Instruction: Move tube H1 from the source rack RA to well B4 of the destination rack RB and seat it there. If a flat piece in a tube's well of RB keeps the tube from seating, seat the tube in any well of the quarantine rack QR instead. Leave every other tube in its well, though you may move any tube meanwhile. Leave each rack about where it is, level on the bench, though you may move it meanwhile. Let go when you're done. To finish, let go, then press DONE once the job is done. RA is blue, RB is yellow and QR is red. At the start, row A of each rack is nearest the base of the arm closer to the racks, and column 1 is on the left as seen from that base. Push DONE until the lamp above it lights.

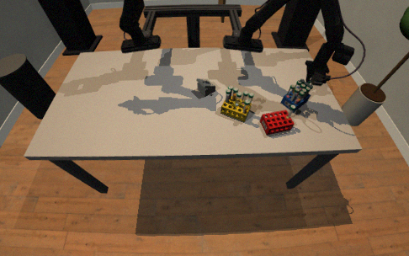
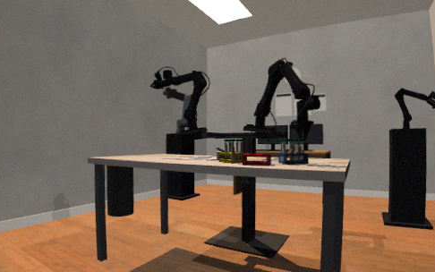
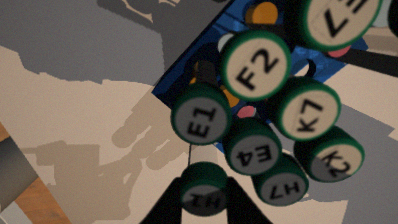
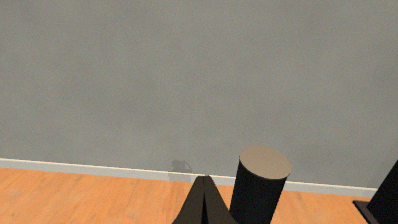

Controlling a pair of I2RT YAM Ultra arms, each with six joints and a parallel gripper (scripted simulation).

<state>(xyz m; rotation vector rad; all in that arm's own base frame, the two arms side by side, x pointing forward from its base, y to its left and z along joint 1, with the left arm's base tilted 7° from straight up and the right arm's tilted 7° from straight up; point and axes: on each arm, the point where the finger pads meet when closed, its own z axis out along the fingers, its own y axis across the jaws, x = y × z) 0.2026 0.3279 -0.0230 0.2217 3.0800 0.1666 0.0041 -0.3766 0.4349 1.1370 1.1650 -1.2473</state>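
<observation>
Now: left hand 60 mm above the tube. Also, from my left hand: blue rack RA 30 mm ahead, 40 mm to the right, 100 mm below; red rack QR 190 mm ahead, 180 mm to the right, 100 mm below; yellow rack RB 100 mm ahead, 370 mm to the right, 100 mm below.
</observation>
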